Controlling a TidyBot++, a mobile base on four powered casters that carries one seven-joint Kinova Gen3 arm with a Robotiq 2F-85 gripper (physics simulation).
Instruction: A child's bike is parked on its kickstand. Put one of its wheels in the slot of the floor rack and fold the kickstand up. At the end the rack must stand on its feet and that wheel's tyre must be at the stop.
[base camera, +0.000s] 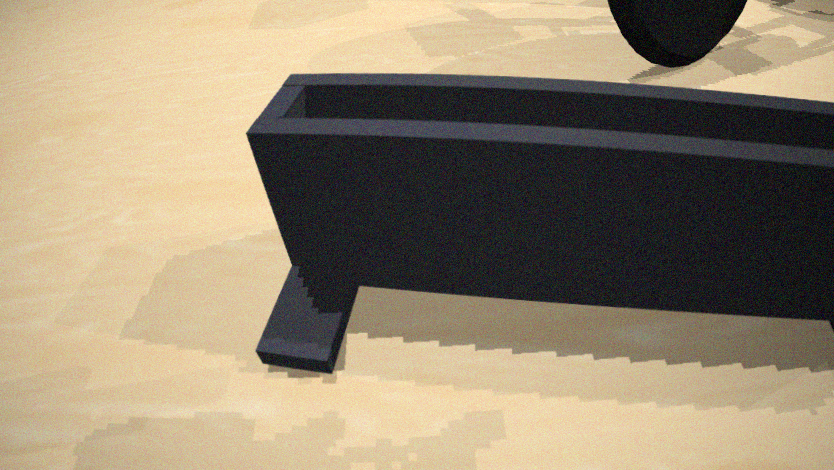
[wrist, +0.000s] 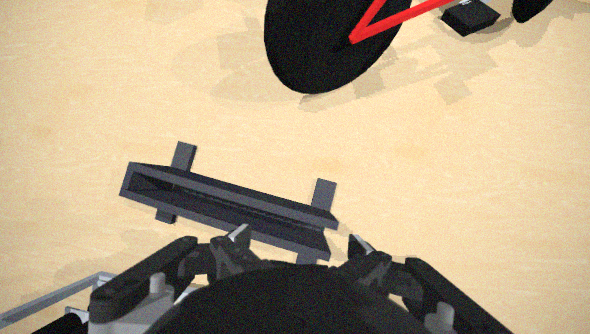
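Note:
The dark floor rack stands upright on its feet. Its long slot faces up; the left end is closed by a wall, and the right end is open in the wrist view. The bike's near wheel is on the floor beyond the rack, apart from it and outside the slot. Part of the red bike frame shows at that wheel. My gripper is open and empty, its fingertips above the rack's near right part in the wrist view. The kickstand does not show in either view.
A black pedal and part of the bike's other wheel show at the wrist view's top right. A rack foot sticks out toward the base camera. A grey bar of the robot's base shows at lower left.

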